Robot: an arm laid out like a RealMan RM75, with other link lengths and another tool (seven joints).
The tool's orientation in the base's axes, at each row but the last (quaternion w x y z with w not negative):
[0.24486 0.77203 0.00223 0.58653]
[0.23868 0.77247 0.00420 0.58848]
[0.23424 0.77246 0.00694 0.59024]
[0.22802 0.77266 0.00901 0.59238]
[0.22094 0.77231 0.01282 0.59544]
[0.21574 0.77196 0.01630 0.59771]
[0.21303 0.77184 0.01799 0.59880]
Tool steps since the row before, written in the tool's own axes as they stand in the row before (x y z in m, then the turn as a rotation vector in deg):
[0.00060 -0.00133 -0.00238 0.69 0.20 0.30]
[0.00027 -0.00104 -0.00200 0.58 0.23 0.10]
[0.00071 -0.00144 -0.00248 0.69 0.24 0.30]
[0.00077 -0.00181 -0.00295 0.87 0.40 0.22]
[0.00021 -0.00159 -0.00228 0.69 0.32 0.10]
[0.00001 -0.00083 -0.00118 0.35 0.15 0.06]
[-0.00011 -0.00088 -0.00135 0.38 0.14 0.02]
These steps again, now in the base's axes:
[-0.00159 0.00224 0.00049 0.43 -0.09 0.64]
[-0.00145 0.00173 0.00024 0.21 -0.07 0.59]
[-0.00167 0.00236 0.00059 0.42 -0.12 0.66]
[-0.00202 0.00285 0.00062 0.36 -0.19 0.90]
[-0.00166 0.00224 0.00007 0.22 -0.13 0.73]
[-0.00090 0.00113 -0.00006 0.12 -0.06 0.36]
[-0.00109 0.00118 -0.00015 0.09 -0.03 0.39]

